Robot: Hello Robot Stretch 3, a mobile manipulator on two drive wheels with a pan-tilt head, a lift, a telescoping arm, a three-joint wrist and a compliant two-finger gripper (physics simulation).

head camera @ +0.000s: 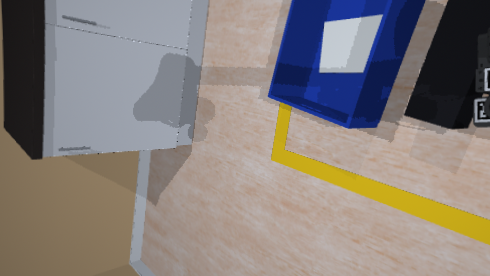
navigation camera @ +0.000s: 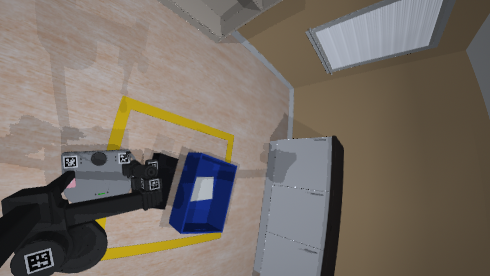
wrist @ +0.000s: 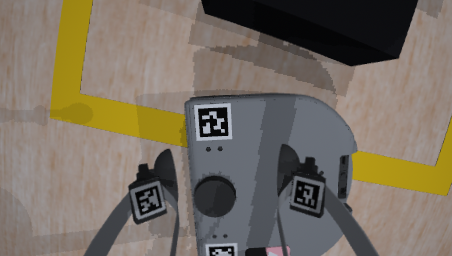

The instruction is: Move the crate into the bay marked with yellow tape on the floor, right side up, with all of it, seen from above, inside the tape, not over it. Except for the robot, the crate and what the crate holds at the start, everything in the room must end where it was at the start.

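Places are measured from the robot's base along level axes (x ahead, y left, z up), in centimetres.
Where they show: robot's base at its link origin: (navigation camera: pixel 99 158).
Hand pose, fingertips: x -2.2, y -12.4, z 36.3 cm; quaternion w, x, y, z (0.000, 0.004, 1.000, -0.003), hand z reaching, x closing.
Observation:
Each offset is from my fingertips to the centre of the thing.
The blue open-topped crate @(dx -33.2, dy -59.5, dz -25.2 cm) (head camera: pixel 392 75) (navigation camera: pixel 192 217) stands upright on the floor and holds a flat pale block @(dx -30.9, dy -59.7, dz -34.0 cm) (head camera: pixel 350 45) (navigation camera: pixel 203 189). In the navigation view its cabinet-side edge hides part of the yellow tape (head camera: pixel 350 180) (navigation camera: pixel 175 119) (wrist: pixel 135 120); the rest lies toward the inside of the outline. The crate does not show in the wrist view. My gripper (wrist: pixel 226 165) is open and empty, pointing down above the side of my own base. In the navigation view the wrist is near the black box, and the fingers cannot be made out.
A black box @(dx -15.9, dy -23.2, dz -28.2 cm) (head camera: pixel 440 65) (navigation camera: pixel 170 167) (wrist: pixel 310 30) stands inside the tape between the crate and my grey base (navigation camera: pixel 100 182) (wrist: pixel 320 120). My base covers part of the near tape line. A grey cabinet (head camera: pixel 115 90) (navigation camera: pixel 295 205) stands along the wall beyond the crate.

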